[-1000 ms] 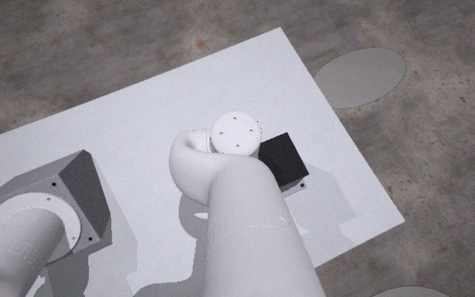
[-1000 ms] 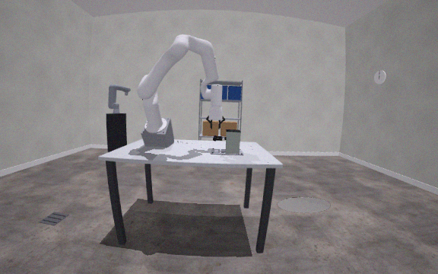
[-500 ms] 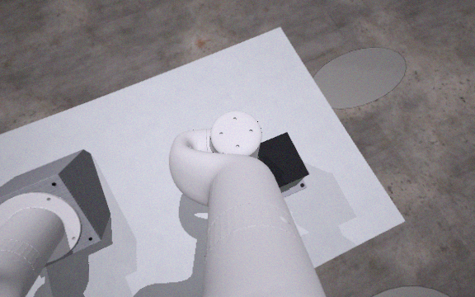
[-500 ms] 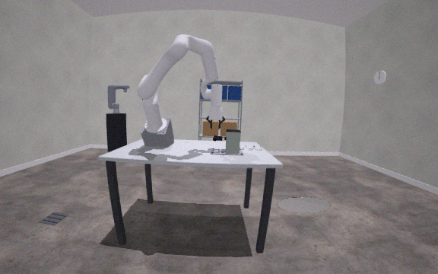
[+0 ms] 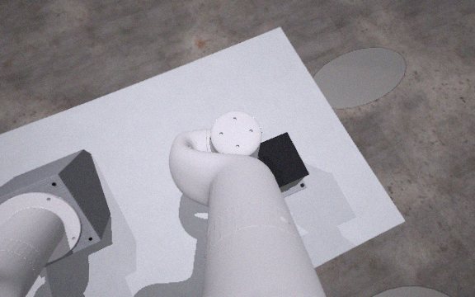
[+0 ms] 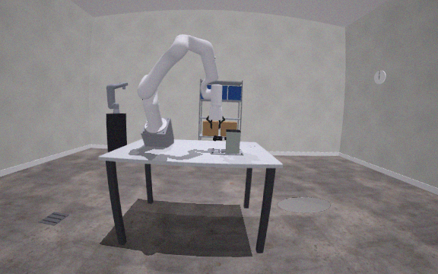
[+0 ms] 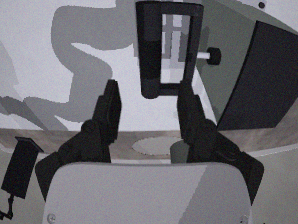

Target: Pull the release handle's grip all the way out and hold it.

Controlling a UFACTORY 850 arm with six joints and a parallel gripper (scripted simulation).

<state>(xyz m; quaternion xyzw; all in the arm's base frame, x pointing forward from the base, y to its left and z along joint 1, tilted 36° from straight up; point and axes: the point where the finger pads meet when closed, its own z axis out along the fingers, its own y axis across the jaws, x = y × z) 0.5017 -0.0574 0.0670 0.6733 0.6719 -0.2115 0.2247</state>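
My hand is 100 mm short of the thin mounting plate and 190 mm above it.
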